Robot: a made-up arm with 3 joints. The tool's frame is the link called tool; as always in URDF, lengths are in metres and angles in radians. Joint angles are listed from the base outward.
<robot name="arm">
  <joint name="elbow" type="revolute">
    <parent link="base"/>
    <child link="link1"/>
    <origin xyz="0 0 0.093" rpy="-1.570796 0 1.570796"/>
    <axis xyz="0 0 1"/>
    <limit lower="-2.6" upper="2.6"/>
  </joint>
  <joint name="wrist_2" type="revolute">
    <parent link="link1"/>
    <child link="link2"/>
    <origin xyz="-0.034 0.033 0.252" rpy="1.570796 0 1.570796"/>
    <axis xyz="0 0 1"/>
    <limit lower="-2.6" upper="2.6"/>
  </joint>
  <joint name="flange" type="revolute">
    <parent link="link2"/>
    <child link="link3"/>
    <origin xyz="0.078 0.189 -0.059" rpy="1.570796 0 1.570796"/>
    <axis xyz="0 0 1"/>
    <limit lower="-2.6" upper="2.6"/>
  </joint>
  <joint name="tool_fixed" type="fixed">
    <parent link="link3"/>
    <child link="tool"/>
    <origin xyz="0.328 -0.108 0.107" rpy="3.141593 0 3.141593"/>
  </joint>
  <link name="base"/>
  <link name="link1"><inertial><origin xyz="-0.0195 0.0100 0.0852"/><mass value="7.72"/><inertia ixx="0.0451" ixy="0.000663" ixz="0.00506" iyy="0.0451" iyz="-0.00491" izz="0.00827"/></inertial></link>
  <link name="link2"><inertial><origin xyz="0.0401 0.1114 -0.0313"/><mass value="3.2"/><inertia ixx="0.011" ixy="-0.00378" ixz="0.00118" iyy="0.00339" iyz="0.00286" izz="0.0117"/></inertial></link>
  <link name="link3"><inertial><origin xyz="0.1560 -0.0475 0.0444"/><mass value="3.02"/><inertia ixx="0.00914" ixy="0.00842" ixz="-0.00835" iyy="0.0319" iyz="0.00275" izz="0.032"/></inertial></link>
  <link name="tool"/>
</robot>
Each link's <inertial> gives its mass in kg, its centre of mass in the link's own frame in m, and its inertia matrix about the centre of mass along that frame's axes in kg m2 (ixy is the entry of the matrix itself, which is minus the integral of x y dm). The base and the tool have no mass. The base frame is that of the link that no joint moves.
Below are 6 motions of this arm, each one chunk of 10 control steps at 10 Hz.
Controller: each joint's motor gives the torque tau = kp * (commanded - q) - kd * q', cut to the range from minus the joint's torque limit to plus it. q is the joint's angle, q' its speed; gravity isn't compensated. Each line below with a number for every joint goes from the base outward.
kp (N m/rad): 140 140 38
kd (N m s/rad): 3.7 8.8 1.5
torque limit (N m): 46 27 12
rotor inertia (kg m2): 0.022 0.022 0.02
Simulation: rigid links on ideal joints. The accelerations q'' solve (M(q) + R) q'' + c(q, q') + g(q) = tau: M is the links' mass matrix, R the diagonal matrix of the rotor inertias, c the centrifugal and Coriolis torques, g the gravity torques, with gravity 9.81 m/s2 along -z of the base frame. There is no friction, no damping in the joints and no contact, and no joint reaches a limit. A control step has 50 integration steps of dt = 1/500 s. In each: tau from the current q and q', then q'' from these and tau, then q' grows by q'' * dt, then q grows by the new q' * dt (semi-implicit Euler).
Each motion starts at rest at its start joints. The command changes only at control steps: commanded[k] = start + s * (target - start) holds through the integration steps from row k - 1 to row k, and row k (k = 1, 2, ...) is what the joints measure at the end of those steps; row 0 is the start. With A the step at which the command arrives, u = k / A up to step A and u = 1 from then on. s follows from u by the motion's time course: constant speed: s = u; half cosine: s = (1 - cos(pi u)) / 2; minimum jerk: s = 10 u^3 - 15 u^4 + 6 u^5; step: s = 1 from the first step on.
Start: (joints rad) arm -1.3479 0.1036 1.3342
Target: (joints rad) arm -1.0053 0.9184 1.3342
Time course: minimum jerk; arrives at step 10
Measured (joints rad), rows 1 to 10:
1: -1.2967 0.0900 1.2843
2: -1.2843 0.1163 1.2506
3: -1.2543 0.1938 1.2694
4: -1.2106 0.3093 1.2787
5: -1.1620 0.4520 1.2758
6: -1.1145 0.6007 1.2800
7: -1.0729 0.7305 1.2931
8: -1.0445 0.8222 1.3068
9: -1.0326 0.8688 1.3152
10: -1.0320 0.8794 1.3181

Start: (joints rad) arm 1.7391 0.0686 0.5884
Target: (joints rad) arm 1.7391 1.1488 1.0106
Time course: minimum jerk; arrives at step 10
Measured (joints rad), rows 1 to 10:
1: 1.6961 0.0879 0.6849
2: 1.6918 0.1285 0.7738
3: 1.7077 0.2289 0.7776
4: 1.7255 0.3952 0.8139
5: 1.7455 0.5970 0.8910
6: 1.7650 0.7998 0.9609
7: 1.7788 0.9738 1.0153
8: 1.7875 1.0957 1.0561
9: 1.7916 1.1559 1.0771
10: 1.7918 1.1679 1.0800

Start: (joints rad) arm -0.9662 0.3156 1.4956
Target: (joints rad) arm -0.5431 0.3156 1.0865
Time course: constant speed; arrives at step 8
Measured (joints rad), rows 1 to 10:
1: -0.8859 0.2719 1.4292
2: -0.8372 0.2550 1.3623
3: -0.7874 0.2535 1.3070
4: -0.7373 0.2500 1.2550
5: -0.6871 0.2456 1.2038
6: -0.6371 0.2416 1.1521
7: -0.5873 0.2379 1.1005
8: -0.5376 0.2344 1.0498
9: -0.5443 0.2346 1.0390
10: -0.5445 0.2341 1.0582

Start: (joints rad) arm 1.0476 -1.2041 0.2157
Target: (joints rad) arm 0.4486 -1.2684 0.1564
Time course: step
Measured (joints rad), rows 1 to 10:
1: 0.4871 -1.2413 -0.2955
2: 0.2008 -1.2751 0.3996
3: 0.1952 -1.2563 0.7934
4: 0.2927 -1.2725 0.3914
5: 0.4641 -1.2594 0.0672
6: 0.4762 -1.2653 0.0410
7: 0.3512 -1.2675 0.1964
8: 0.2789 -1.2637 0.3170
9: 0.3220 -1.2641 0.2753
10: 0.3921 -1.2649 0.1739

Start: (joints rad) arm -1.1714 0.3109 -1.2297
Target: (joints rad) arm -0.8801 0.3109 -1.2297
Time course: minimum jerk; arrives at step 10
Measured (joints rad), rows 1 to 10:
1: -1.1661 0.2898 -1.2426
2: -1.1572 0.2795 -1.2574
3: -1.1214 0.2788 -1.2534
4: -1.0742 0.2800 -1.2469
5: -1.0247 0.2778 -1.2490
6: -0.9762 0.2745 -1.2525
7: -0.9356 0.2721 -1.2520
8: -0.9098 0.2702 -1.2508
9: -0.9001 0.2683 -1.2513
10: -0.9008 0.2666 -1.2525

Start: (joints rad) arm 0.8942 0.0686 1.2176
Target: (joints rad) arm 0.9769 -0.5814 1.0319
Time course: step
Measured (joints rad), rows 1 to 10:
1: 0.8956 -0.3355 0.9949
2: 0.9310 -0.6669 1.0005
3: 0.8736 -0.6530 1.0979
4: 0.8552 -0.6126 1.1095
5: 0.8940 -0.6128 1.0661
6: 0.9010 -0.6139 1.0428
7: 0.8848 -0.6137 1.0673
8: 0.8787 -0.6158 1.0839
9: 0.8857 -0.6161 1.0736
10: 0.8901 -0.6147 1.0632

